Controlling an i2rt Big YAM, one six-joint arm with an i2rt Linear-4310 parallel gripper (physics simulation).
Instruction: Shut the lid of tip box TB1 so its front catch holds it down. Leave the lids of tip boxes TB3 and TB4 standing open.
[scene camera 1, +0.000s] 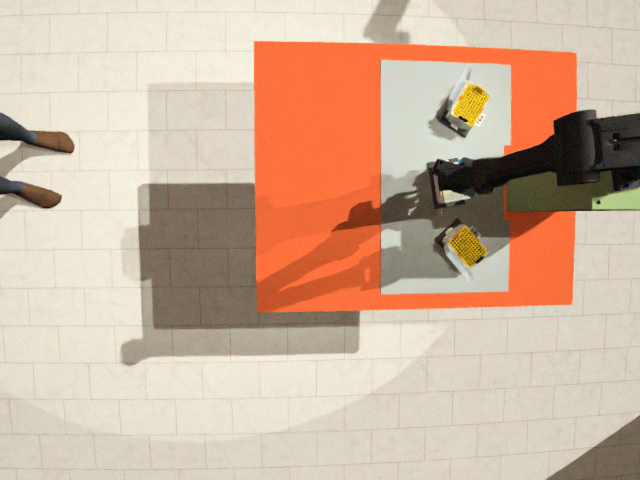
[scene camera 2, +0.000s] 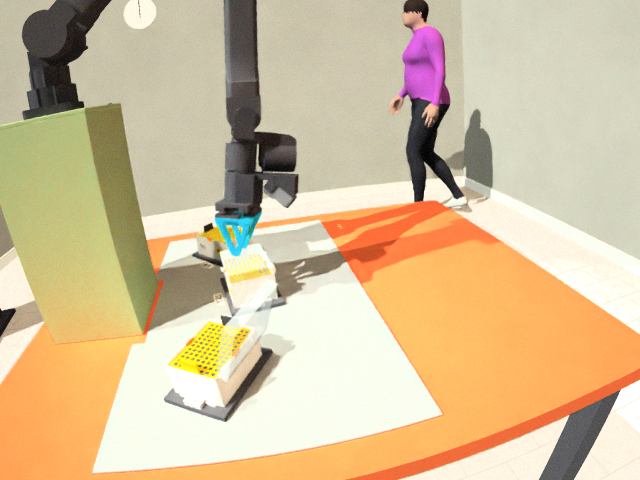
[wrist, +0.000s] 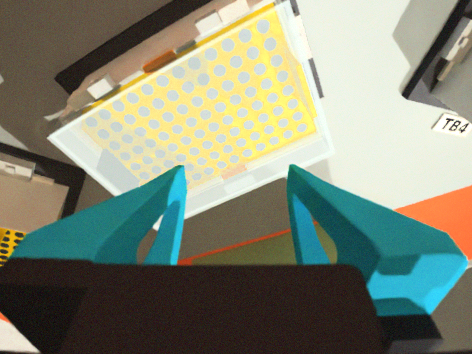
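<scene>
Tip box TB1 is the middle box; its own label is not readable. Its clear lid lies over the yellow rack. Whether the front catch holds it is too small to tell. My gripper is partly open and empty, low over TB1's side nearest the pedestal; its fingertips are hidden by the arm in scene camera 1. Tip box TB4 stands with its lid open. Tip box TB3 has its lid open.
The three boxes stand on a pale mat on an orange table. A green pedestal stands at the table's edge. The raised lids of TB4 and TB3 flank TB1. A person stands beyond the table.
</scene>
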